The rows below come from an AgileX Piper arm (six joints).
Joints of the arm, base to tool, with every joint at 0 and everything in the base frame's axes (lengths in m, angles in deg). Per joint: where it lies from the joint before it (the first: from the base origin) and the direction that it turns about. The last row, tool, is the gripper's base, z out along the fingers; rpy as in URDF.
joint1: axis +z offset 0 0 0.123
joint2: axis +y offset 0 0 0
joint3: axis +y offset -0.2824 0 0.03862
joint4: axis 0.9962 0 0.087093 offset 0.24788 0 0.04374
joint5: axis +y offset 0 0 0
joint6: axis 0.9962 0 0.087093 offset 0.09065 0 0.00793
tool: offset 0 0 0 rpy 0 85.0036 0
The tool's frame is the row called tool.
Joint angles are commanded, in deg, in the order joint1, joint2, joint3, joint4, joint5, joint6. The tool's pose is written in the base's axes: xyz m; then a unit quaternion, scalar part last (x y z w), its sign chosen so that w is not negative. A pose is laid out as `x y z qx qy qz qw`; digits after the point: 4 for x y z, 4 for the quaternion.
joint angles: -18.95, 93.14, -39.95, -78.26, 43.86, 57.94
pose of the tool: 0.2370 -0.1466 0.1731 0.1198 0.8952 -0.4091 0.1301
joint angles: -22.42, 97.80, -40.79, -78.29, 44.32, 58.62
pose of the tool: 0.2334 -0.1636 0.1542 0.1418 0.8975 -0.4082 0.0883
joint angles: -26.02, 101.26, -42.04, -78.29, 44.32, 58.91
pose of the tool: 0.2288 -0.1810 0.1415 0.1657 0.8968 -0.4059 0.0596
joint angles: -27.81, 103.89, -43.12, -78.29, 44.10, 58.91
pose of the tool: 0.2281 -0.1904 0.1317 0.1746 0.8978 -0.4020 0.0426
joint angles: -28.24, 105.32, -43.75, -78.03, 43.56, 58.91
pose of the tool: 0.2298 -0.1931 0.1258 0.1765 0.9003 -0.3960 0.0374
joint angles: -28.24, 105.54, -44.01, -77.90, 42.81, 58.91
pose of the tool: 0.2317 -0.1931 0.1248 0.1761 0.9024 -0.3912 0.0416
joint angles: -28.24, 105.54, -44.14, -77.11, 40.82, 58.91
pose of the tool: 0.2342 -0.1916 0.1233 0.1783 0.9076 -0.3765 0.0522
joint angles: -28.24, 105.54, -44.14, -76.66, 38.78, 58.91
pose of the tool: 0.2365 -0.1900 0.1217 0.1775 0.9128 -0.3625 0.0626
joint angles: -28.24, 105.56, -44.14, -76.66, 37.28, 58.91
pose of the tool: 0.2384 -0.1889 0.1206 0.1743 0.9164 -0.3534 0.0706
